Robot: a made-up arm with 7 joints. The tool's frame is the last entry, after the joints.
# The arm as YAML. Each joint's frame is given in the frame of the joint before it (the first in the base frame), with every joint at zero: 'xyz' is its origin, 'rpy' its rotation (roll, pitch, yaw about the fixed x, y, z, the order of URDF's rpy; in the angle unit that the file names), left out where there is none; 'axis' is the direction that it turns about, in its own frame. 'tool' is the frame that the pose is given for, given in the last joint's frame.
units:
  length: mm
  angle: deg
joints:
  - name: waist
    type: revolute
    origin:
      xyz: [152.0, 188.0, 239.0]
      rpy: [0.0, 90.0, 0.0]
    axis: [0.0, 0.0, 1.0]
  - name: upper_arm
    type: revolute
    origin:
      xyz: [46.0, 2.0, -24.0]
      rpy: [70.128, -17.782, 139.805]
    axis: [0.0, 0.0, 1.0]
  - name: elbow
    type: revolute
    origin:
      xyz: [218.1, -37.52, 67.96]
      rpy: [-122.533, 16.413, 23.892]
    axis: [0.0, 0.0, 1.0]
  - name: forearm
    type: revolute
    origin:
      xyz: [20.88, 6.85, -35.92]
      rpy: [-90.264, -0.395, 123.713]
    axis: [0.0, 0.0, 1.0]
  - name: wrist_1
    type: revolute
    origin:
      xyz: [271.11, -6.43, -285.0]
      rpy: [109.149, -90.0, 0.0]
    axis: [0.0, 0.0, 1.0]
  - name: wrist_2
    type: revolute
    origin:
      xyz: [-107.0, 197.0, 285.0]
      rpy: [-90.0, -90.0, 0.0]
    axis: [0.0, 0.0, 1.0]
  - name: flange
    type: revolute
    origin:
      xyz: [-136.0, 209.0, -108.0]
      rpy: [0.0, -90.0, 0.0]
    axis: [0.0, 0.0, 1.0]
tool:
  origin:
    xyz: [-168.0, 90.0, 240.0]
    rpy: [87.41, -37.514, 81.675]
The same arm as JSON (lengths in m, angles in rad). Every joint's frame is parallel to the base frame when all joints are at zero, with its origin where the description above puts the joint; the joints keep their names.
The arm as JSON. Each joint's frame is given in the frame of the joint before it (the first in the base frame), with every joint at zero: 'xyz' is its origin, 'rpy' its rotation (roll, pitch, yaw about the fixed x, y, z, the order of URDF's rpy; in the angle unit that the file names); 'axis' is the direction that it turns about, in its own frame. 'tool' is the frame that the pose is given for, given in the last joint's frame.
{
  "units": {
    "length": "m",
    "angle": "rad"
  },
  "joints": [
    {
      "name": "waist",
      "type": "revolute",
      "origin": {
        "xyz": [
          0.152,
          0.188,
          0.239
        ],
        "rpy": [
          0.0,
          0.0,
          0.0
        ]
      },
      "axis": "+x"
    },
    {
      "name": "upper_arm",
      "type": "revolute",
      "origin": {
        "xyz": [
          -0.024,
          0.002,
          -0.046
        ],
        "rpy": [
          0.0,
          0.0,
          0.0
        ]
      },
      "axis": [
        0.323682,
        0.651364,
        -0.686262
      ]
    },
    {
      "name": "elbow",
      "type": "revolute",
      "origin": {
        "xyz": [
          0.055,
          0.195,
          0.112
        ],
        "rpy": [
          0.0,
          0.0,
          0.0
        ]
      },
      "axis": [
        0.3215,
        -0.946899,
        0.0046
      ]
    },
    {
      "name": "forearm",
      "type": "revolute",
      "origin": {
        "xyz": [
          -0.006,
          0.036,
          0.021
        ],
        "rpy": [
          0.0,
          0.0,
          0.0
        ]
      },
      "axis": "-z"
    },
    {
      "name": "wrist_1",
      "type": "revolute",
      "origin": {
        "xyz": [
          -0.254,
          -0.095,
          0.285
        ],
        "rpy": [
          0.0,
          0.0,
          0.0
        ]
      },
      "axis": "-y"
    },
    {
      "name": "wrist_2",
      "type": "revolute",
      "origin": {
        "xyz": [
          0.197,
          -0.285,
          0.107
        ],
        "rpy": [
          0.0,
          0.0,
          0.0
        ]
      },
      "axis": "+x"
    },
    {
      "name": "flange",
      "type": "revolute",
      "origin": {
        "xyz": [
          -0.108,
          0.136,
          -0.209
        ],
        "rpy": [
          0.0,
          0.0,
          0.0
        ]
      },
      "axis": "+y"
    }
  ],
  "tool": {
    "origin": {
      "xyz": [
        -0.168,
        0.24,
        -0.09
      ],
      "rpy": [
        1.2898,
        0.9024,
        1.3844
      ]
    }
  }
}

